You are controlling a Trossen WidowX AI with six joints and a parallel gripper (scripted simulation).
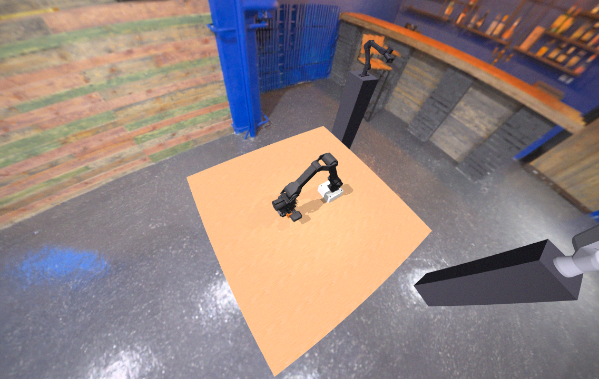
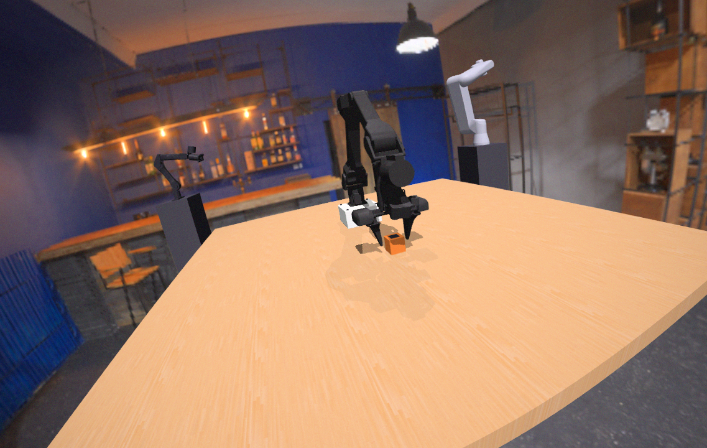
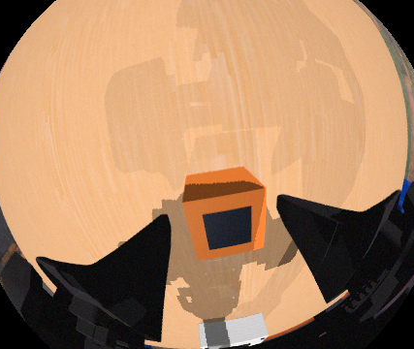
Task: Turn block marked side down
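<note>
My gripper tip is now 1 cm below the small orange block.
</note>
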